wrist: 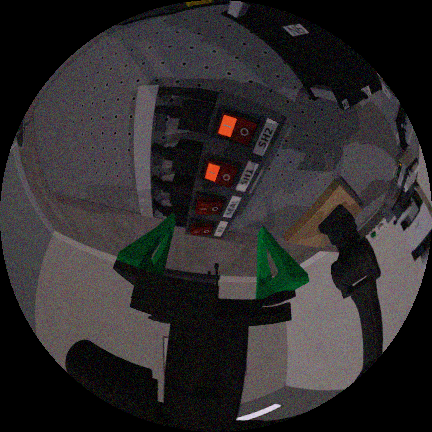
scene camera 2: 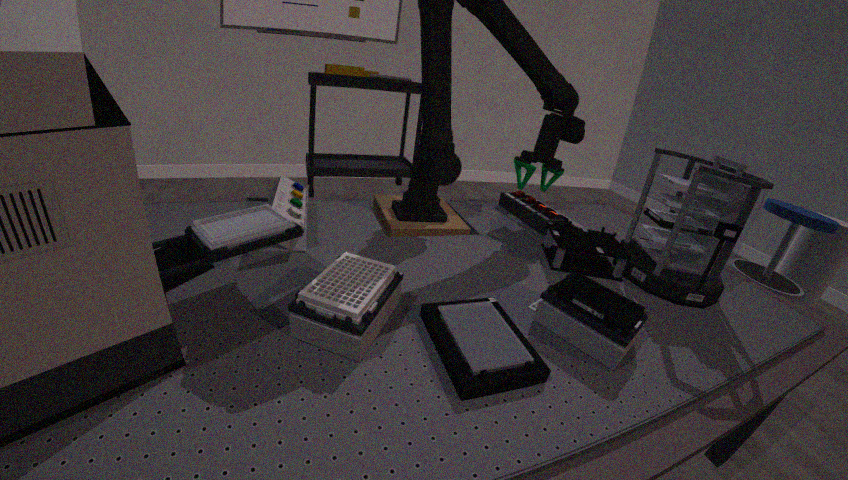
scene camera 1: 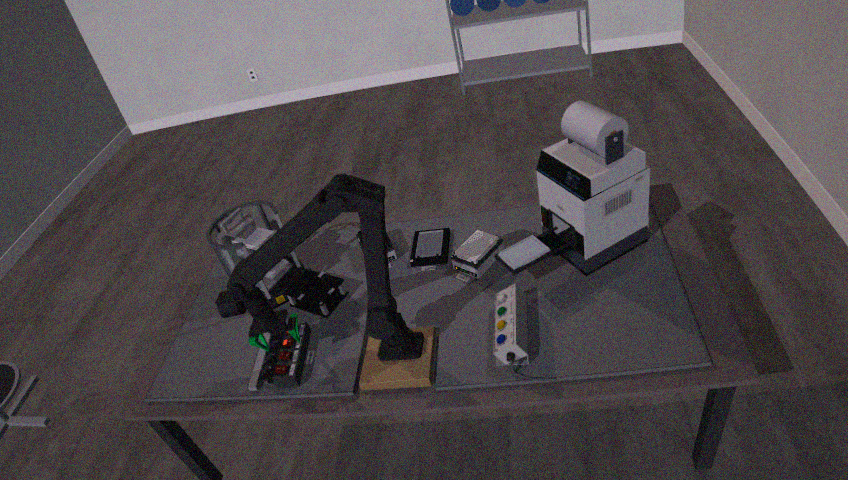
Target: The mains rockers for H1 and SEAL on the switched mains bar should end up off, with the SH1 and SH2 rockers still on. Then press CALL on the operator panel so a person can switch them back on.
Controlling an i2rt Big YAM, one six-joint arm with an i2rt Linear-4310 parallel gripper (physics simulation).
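Places are measured from the arm's base along level axes (x ahead, y left, z up), in metres.
Where they show: gripper, between the fingertips: [wrist: 217,223] [scene camera 2: 531,190] [scene camera 1: 284,345]; arm's base, origin of its link: [wrist: 336,220] [scene camera 2: 418,214] [scene camera 1: 401,348].
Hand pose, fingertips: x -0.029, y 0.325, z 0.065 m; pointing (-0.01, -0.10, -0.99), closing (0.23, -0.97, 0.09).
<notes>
Things, the pixels of their top centre, and the offset from my fingertips. "*": a spot on its surface instead.
- switched mains bar, a spot on its surface: [wrist: 226,153] * dx +0.061, dy +0.013, dz -0.039 m
- SH2 rocker, centre of its top: [wrist: 236,129] dx +0.090, dy +0.018, dz -0.026 m
- SH1 rocker, centre of its top: [wrist: 219,176] dx +0.040, dy +0.013, dz -0.026 m
- SEAL rocker, centre of its top: [wrist: 208,210] [scene camera 1: 283,354] dx -0.010, dy +0.008, dz -0.025 m
- H1 rocker, centre of its top: [wrist: 200,232] [scene camera 1: 280,367] dx -0.059, dy +0.004, dz -0.025 m
- operator panel, centre of its top: [scene camera 2: 285,189] [scene camera 1: 509,312] [wrist: 371,242] dx +0.072, dy -0.630, dz +0.005 m
- black fixture, centre of its top: [scene camera 2: 590,232] [scene camera 1: 311,282] dx +0.262, dy -0.011, dz -0.003 m
- round rack, centre of its top: [scene camera 2: 715,155] [scene camera 1: 239,217] dx +0.351, dy +0.187, dz +0.214 m
- large white machine, centre of its top: [scene camera 1: 590,111] dx +0.434, dy -0.895, dz +0.377 m
The switched mains bar [scene camera 1: 303,355] [scene camera 2: 523,211] [wrist: 226,153] lies at the left of the table. In the wrist view the SH2 rocker [wrist: 236,129] and SH1 rocker [wrist: 220,175] are lit orange; the SEAL rocker [wrist: 208,206] and H1 rocker [wrist: 201,230] are dark. My gripper [scene camera 1: 277,337] [scene camera 2: 532,189] [wrist: 217,223] is open and empty, its green fingers spread above the bar, apart from it. In scene camera 1 it hides part of the bar. The operator panel [scene camera 1: 512,350] [scene camera 2: 284,196] stands right of the arm with white, green, yellow and blue buttons; its lettering is unreadable.
A black fixture [scene camera 1: 312,288] [scene camera 2: 583,261] lies behind the bar, near a round rack [scene camera 2: 645,190]. The arm's wooden base [scene camera 1: 373,377] [scene camera 2: 383,217] separates bar and panel. A large white machine [scene camera 1: 618,223] stands at the back right, beside several plate holders.
</notes>
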